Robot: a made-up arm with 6 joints.
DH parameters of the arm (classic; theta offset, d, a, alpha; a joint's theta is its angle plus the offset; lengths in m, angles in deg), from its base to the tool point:
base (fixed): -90 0.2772 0.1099 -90
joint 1: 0 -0.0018 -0.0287 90
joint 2: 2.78 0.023 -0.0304 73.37
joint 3: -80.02 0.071 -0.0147 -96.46
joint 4: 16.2 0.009 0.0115 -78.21
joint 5: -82.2 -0.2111 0.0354 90
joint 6: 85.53 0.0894 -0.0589 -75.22
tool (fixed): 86.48 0.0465 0 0
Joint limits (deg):
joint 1: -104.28..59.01
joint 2: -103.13..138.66
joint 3: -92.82..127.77
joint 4: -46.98..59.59
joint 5: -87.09..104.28
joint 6: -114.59..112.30
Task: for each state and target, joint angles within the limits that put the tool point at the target. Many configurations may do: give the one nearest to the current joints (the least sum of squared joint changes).
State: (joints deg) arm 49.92 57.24 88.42 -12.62 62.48 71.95
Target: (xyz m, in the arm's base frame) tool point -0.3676 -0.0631 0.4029
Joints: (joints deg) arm 24.91 25.55 117.82 -46.98 31.69 88.21
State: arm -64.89 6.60 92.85 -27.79 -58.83 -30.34
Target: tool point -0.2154 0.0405 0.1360
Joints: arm -37.53 -14.09 83.45 -36.94 -51.75 -68.96
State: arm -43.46 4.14 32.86 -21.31 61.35 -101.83
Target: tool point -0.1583 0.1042 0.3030
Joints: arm -63.57 -7.10 32.18 -34.21 54.43 -112.80
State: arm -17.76 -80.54 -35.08 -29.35 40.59 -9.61
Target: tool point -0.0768 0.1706 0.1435
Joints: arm -51.01 -92.35 -49.35 -17.62 52.02 -56.94
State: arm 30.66 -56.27 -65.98 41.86 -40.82 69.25
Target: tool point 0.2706 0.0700 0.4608
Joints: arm 39.69 -99.87 -72.18 59.59 -45.36 67.36
